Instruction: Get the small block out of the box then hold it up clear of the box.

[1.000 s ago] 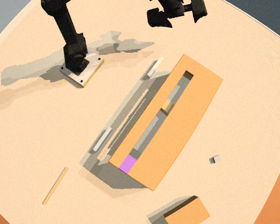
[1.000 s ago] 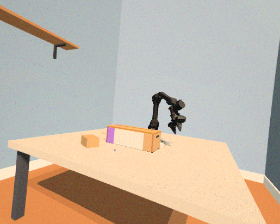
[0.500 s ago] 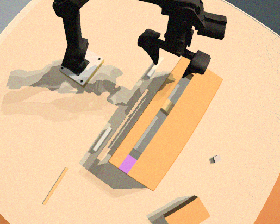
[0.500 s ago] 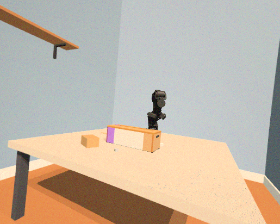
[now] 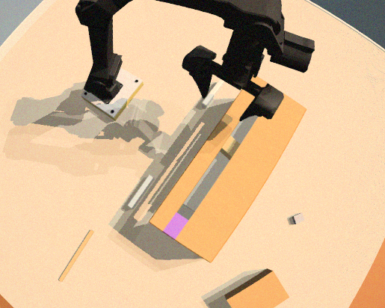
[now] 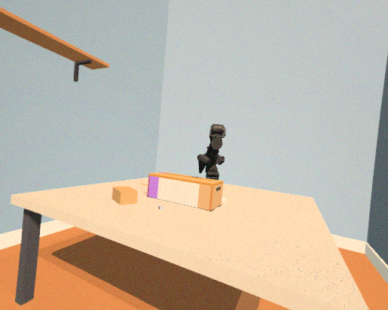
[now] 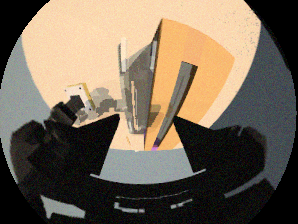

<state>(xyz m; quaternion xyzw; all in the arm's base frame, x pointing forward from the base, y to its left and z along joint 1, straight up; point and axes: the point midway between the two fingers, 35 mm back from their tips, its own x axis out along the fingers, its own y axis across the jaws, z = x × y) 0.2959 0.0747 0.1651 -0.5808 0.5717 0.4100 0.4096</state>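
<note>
Right now my gripper tip is 50 mm short of the tan block, 40 mm to the left of it and 70 mm above it. Also, from my gripper tip: orange box (300 mm ahead, 280 mm to the right, 130 mm below); then thin stick (110 mm behind, 450 mm to the right, 150 mm below).
</note>
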